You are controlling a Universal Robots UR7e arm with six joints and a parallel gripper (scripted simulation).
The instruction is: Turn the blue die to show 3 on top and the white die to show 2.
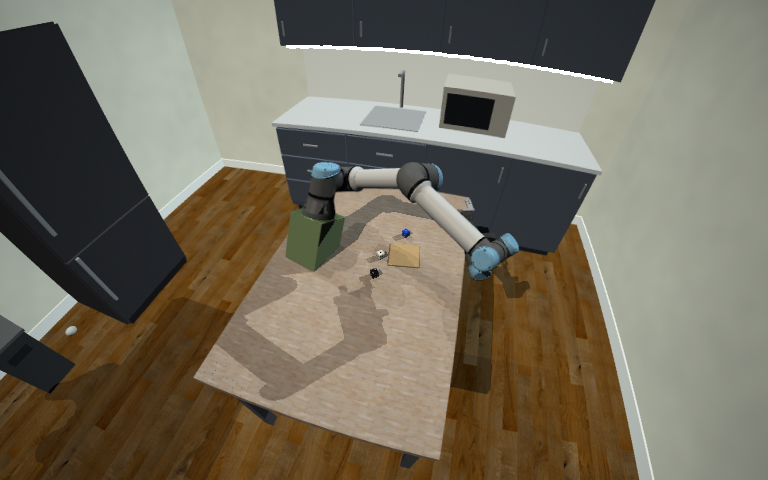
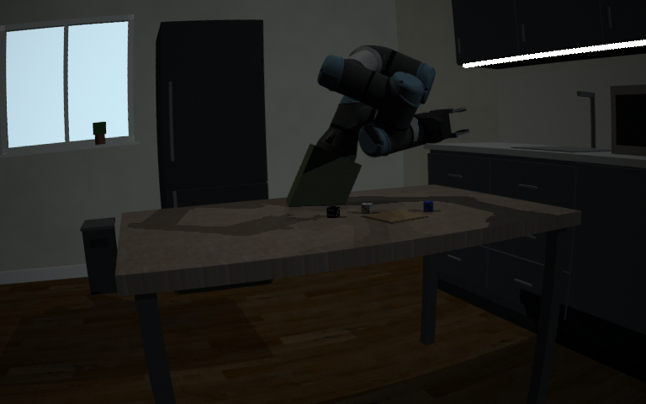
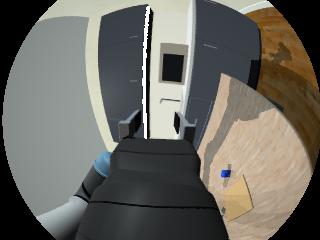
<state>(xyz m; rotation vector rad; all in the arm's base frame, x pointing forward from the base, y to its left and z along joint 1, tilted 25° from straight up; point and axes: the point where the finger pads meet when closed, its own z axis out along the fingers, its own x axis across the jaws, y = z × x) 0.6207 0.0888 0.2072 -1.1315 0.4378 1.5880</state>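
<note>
Right now the black die is 310 mm behind my hand, 270 mm to the right of it and 270 mm below it. From my hand the other things lie so: white die (320 mm behind, 270 mm below, 160 mm to the right); blue die (270 mm below, 260 mm behind, 30 mm to the left); tan mat (280 mm below, 220 mm behind, 100 mm to the right).
</note>
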